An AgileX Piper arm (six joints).
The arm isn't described. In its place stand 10 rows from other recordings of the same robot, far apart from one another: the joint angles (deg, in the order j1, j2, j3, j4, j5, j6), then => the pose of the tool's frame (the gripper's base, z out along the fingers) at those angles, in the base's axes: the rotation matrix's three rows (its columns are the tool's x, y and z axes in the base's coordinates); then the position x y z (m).
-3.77, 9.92, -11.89, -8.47, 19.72, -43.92 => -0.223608 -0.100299 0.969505; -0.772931 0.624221 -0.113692; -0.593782 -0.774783 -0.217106; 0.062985 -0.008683 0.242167
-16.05, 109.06, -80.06, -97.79, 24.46, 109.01 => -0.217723 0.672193 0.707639; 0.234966 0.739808 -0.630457; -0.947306 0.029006 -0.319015; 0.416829 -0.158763 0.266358
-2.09, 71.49, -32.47, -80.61, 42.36, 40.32 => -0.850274 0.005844 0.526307; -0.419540 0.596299 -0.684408; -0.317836 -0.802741 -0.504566; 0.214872 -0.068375 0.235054
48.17, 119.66, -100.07, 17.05, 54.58, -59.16 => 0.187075 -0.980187 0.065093; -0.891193 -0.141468 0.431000; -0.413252 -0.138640 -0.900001; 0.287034 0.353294 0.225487
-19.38, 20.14, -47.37, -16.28, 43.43, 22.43 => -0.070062 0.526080 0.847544; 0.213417 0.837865 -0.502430; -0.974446 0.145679 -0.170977; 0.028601 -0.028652 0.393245
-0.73, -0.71, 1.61, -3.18, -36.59, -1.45 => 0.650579 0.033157 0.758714; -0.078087 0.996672 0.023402; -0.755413 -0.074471 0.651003; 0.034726 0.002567 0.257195
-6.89, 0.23, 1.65, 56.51, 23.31, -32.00 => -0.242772 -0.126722 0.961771; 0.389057 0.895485 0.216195; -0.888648 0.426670 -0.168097; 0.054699 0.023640 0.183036
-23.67, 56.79, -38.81, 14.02, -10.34, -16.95 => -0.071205 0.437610 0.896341; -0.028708 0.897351 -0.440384; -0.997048 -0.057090 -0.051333; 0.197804 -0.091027 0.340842
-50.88, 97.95, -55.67, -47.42, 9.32, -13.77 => -0.932306 0.022237 0.360987; -0.227396 0.740107 -0.632877; -0.281243 -0.672122 -0.684949; 0.215906 -0.282682 0.200614
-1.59, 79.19, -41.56, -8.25, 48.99, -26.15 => -0.864797 -0.480176 0.146825; -0.496878 0.860511 -0.112396; -0.072374 -0.170154 -0.982756; 0.221268 -0.015999 0.201495
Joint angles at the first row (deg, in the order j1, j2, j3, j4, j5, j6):
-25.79, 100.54, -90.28, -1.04, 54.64, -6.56
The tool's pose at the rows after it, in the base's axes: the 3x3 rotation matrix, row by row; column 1 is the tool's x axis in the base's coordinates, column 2 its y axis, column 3 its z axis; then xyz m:
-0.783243 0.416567 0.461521; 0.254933 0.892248 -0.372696; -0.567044 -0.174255 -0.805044; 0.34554 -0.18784 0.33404
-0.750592 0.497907 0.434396; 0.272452 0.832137 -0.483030; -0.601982 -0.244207 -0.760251; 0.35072 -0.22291 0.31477
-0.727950 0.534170 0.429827; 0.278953 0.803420 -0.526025; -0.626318 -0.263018 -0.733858; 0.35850 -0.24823 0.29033
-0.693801 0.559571 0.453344; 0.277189 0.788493 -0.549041; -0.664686 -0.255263 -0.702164; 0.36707 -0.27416 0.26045
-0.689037 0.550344 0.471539; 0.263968 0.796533 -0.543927; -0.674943 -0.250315 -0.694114; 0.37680 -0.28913 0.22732
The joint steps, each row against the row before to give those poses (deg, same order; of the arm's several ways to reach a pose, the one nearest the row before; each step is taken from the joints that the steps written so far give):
-1.10, -0.13, -3.20, -7.91, -2.01, 4.68
-3.01, 3.91, -0.13, -7.27, -6.27, 5.13
-2.20, 4.18, 0.00, -3.31, -5.84, 2.97
-2.43, 4.86, 0.00, -1.63, -7.76, 2.13
-1.14, 4.81, 0.00, -0.54, -5.92, 0.25

